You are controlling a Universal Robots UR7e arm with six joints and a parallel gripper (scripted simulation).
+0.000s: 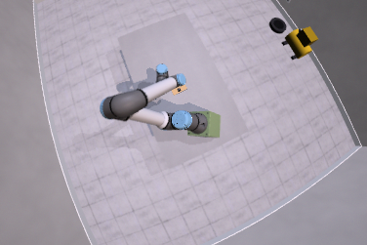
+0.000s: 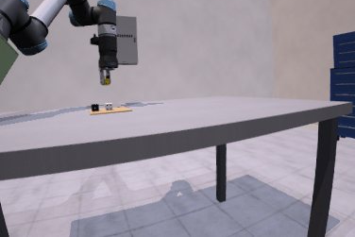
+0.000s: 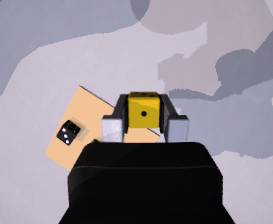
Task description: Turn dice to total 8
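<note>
The white die is 120 mm to the right of my hand and 100 mm below it. Also, from my hand: mat 120 mm to the right, 120 mm below; yellow die 10 mm below.
</note>
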